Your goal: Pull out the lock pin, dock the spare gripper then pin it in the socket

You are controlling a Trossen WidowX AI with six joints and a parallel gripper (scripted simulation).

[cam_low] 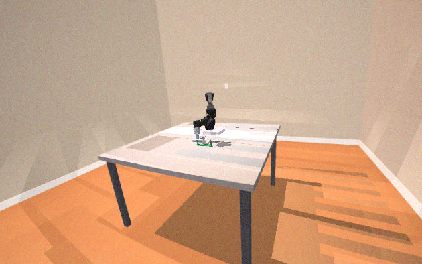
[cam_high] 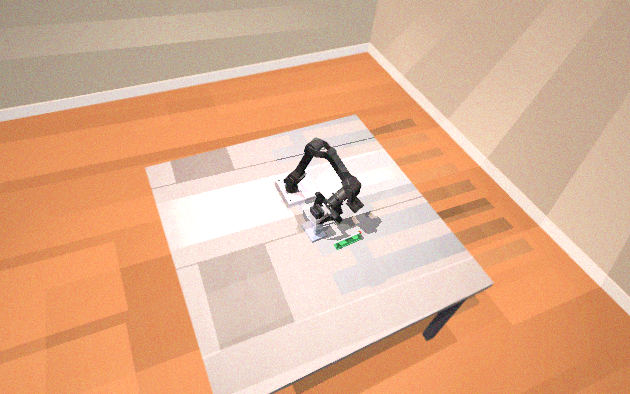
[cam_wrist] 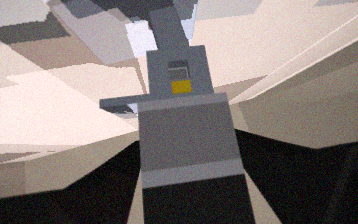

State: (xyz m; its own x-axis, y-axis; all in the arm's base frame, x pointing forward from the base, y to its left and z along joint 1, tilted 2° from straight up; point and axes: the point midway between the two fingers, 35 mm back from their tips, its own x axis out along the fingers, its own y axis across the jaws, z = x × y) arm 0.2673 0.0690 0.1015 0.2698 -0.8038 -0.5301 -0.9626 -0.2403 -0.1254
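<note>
My gripper tip is now 10 mm to the right of the spare gripper. Round my gripper tip: mount (70 mm below, 20 mm to the left, 10 mm behind); green pin holder (160 mm to the left, 100 mm below, 80 mm ahead).
</note>
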